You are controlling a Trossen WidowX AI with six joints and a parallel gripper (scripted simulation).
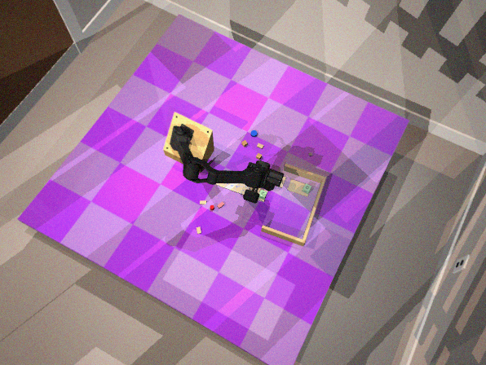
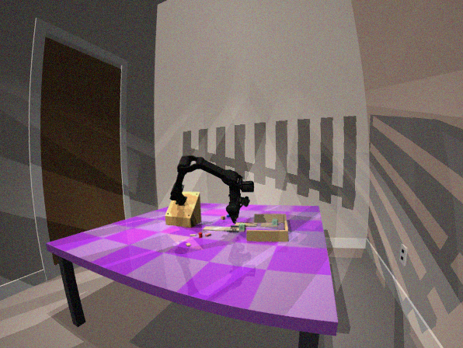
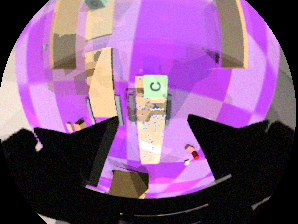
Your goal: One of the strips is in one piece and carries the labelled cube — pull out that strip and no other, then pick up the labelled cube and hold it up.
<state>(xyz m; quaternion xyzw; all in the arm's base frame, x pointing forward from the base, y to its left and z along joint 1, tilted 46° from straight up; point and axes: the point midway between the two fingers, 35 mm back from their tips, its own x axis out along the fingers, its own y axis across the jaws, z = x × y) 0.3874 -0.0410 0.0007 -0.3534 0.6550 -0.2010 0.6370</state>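
My gripper tip is 2 cm short of the strip, 10 cm to the right of it and 5 cm above it. Also, from my gripper tip: red piece: 13 cm behind, 16 cm to the right, 4 cm below; then blue disc: 16 cm behind, 26 cm to the left, 5 cm below.
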